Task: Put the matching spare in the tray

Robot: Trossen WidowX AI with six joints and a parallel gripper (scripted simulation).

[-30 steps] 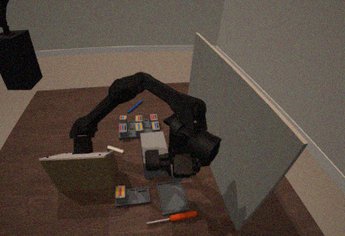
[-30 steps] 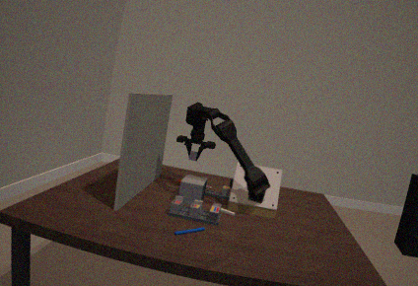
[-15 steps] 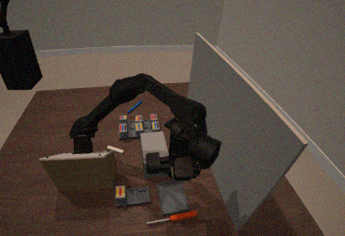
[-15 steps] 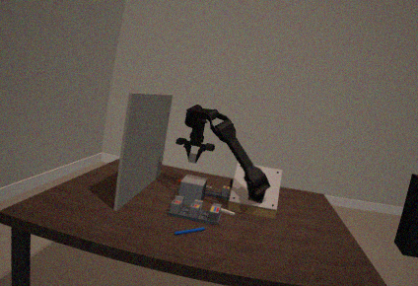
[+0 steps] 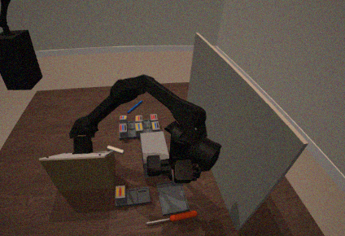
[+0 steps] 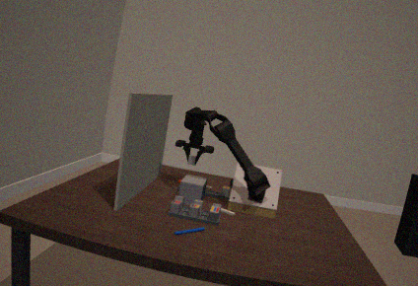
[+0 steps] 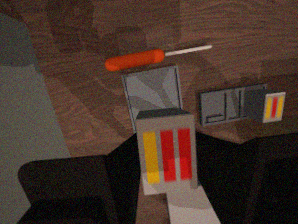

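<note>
Right now the grey tray is 130 mm below my gripper tip and 10 mm behind it. Also, from my gripper tip: mounted unit: 180 mm to the left, 80 mm below, 70 mm behind; then grey spare: 30 mm above; then grey holder: 150 mm behind, 130 mm below.
</note>
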